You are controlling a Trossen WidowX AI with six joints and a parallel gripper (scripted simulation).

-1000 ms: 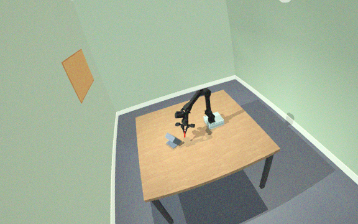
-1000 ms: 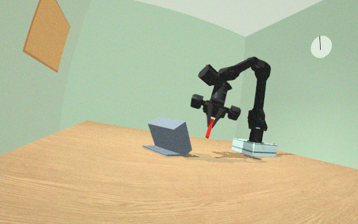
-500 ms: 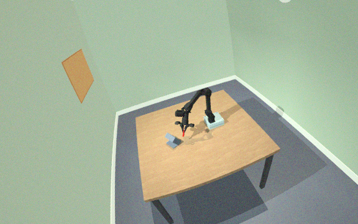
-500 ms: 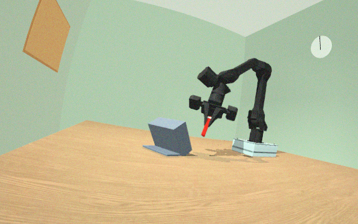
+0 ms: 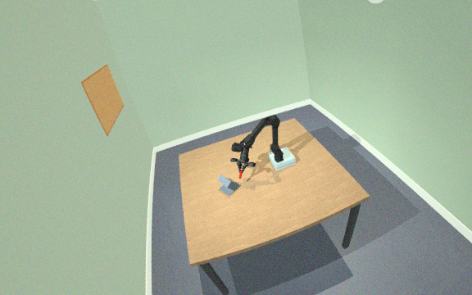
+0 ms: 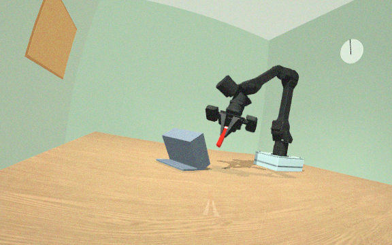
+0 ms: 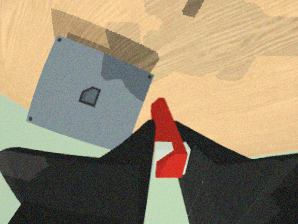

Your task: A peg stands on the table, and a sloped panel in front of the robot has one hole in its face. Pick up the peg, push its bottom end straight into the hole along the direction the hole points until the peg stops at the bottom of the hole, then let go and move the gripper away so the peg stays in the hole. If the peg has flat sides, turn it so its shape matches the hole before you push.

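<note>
Right now my gripper tip is 11 cm short of the sloped panel, 6 cm above it and 1 cm to the left of it. Round my gripper tip: red peg 1 cm to the right, 1 cm behind, 1 cm above.
</note>
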